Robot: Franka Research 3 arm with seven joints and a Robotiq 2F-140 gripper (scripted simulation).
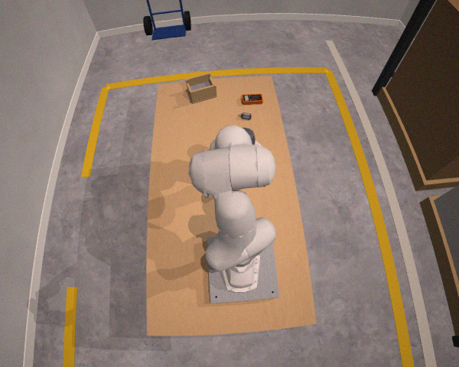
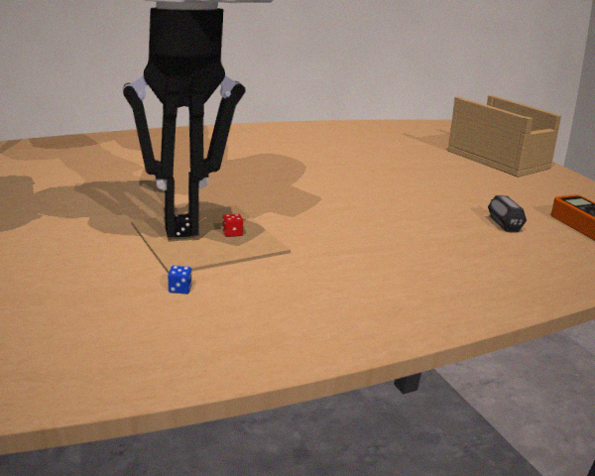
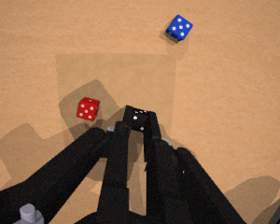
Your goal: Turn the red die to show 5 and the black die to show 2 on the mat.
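My gripper is now 20 mm above the black die. Round my hand: red die (60 mm ahead, 10 mm to the right, 30 mm below); then thin tan mat (30 mm ahead, 40 mm below); then blue die (30 mm behind, 110 mm to the right, 30 mm below).
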